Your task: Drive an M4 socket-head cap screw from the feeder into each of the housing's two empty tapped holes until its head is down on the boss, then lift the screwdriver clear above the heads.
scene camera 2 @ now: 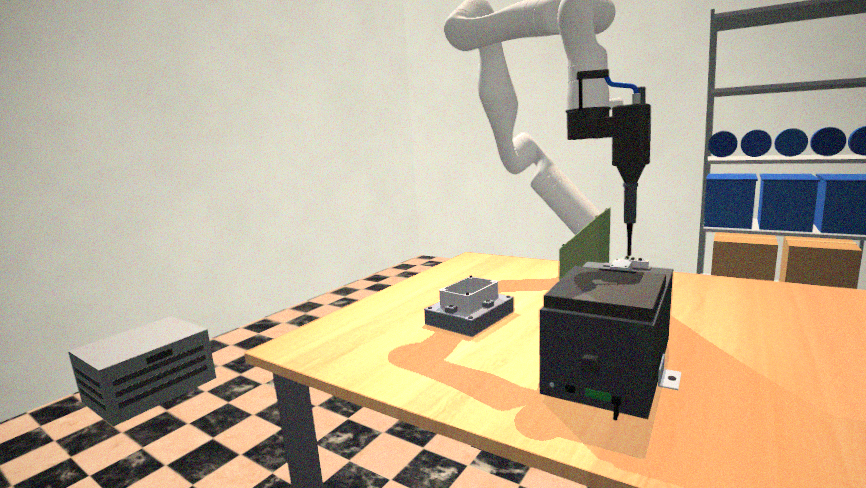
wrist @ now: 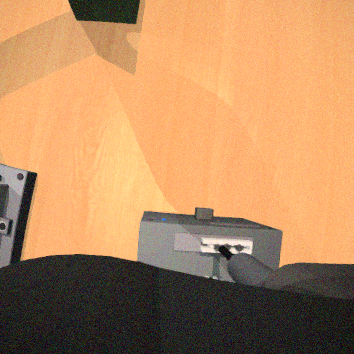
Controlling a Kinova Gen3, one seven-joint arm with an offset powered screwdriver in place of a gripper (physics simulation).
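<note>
The screwdriver (scene camera 2: 629, 253) (wrist: 223, 249) hangs upright, its thin black bit at the white pickup block (scene camera 2: 642, 264) (wrist: 247, 241) on top of the dark screw feeder (scene camera 2: 596, 348) (wrist: 157, 242). The bit tip touches the block or is just above it; whether a screw is on the tip is too small to tell. The grey open-topped housing (scene camera 2: 457, 299) stands on a dark fixture base (scene camera 2: 447, 322), left of the feeder in the scene view. Small dark spots show at two of its rim corners; heads or holes cannot be told apart. Part of the fixture shows at the wrist view's left edge.
A green panel (scene camera 2: 584, 243) stands upright behind the feeder on the wooden table (scene camera 2: 363, 339) (wrist: 75, 150). A small white bracket (scene camera 2: 670, 380) lies beside the feeder. A shelf rack (scene camera 2: 710, 90) with blue bins stands at the back right. A grey vented box (scene camera 2: 145, 363) is left of the table.
</note>
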